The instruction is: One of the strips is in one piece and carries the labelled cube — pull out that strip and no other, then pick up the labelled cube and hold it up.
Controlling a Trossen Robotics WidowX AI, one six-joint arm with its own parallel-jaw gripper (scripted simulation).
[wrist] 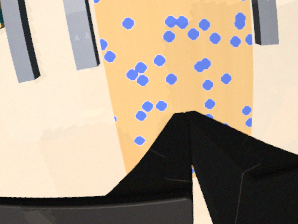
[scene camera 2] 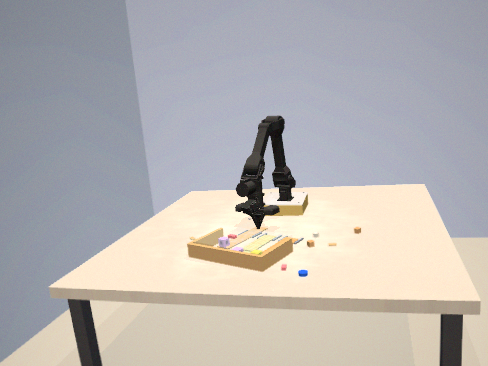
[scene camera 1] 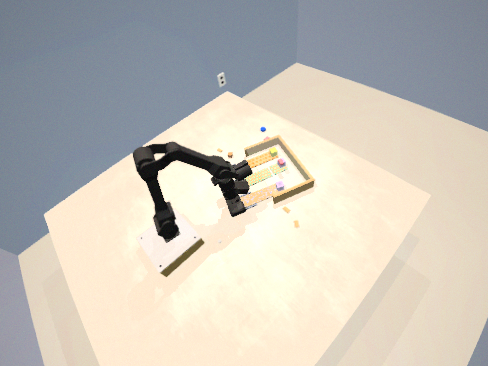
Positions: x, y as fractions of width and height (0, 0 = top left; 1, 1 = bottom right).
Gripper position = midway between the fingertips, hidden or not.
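I can see my gripper (scene camera 2: 0.53, 0.62), and the wrist view shows it to me as well (wrist: 0.62, 0.55).
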